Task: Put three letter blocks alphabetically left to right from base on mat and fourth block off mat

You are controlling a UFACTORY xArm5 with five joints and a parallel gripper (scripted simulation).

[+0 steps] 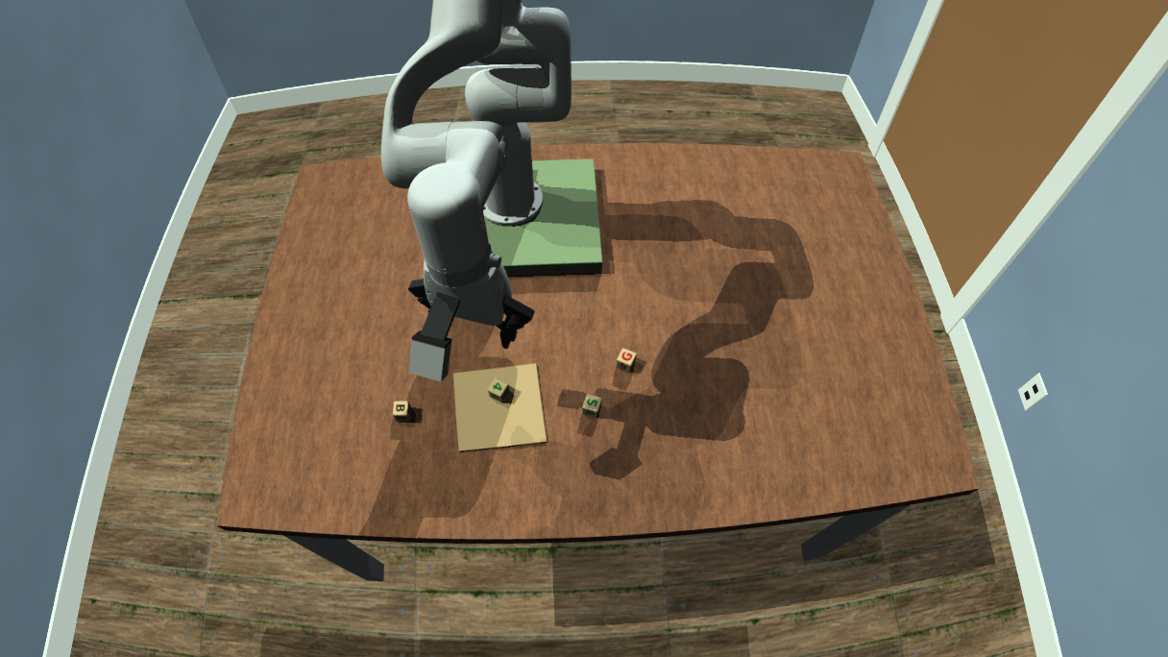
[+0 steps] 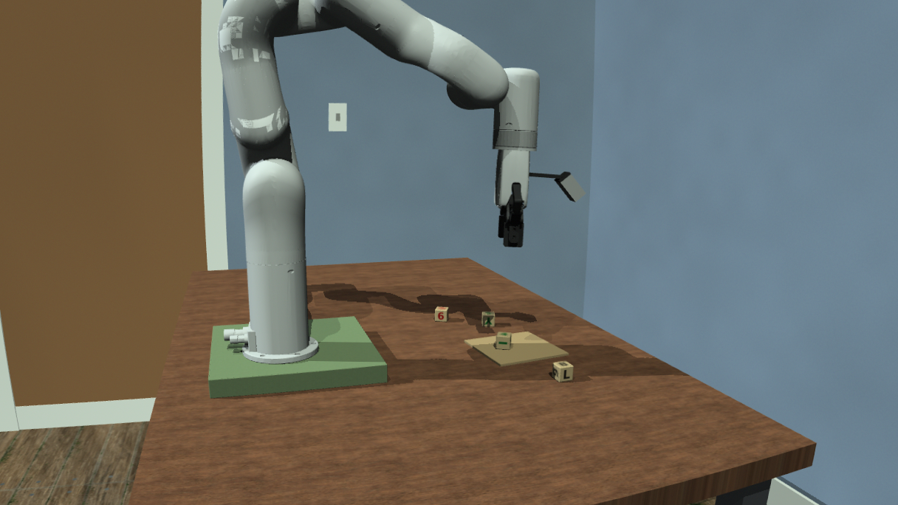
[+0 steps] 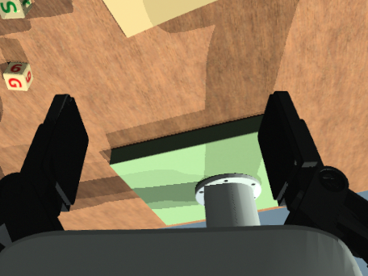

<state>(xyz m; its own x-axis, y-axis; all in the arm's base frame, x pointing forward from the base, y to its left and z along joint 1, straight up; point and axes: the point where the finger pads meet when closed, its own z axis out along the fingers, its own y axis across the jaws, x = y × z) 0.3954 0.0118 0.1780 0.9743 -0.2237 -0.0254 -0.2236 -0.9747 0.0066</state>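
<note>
The cream block is 190 mm below my hand and 10 mm to the left of it. Round my hand: tan mat 210 mm below, 20 mm ahead, 10 mm to the left.
</note>
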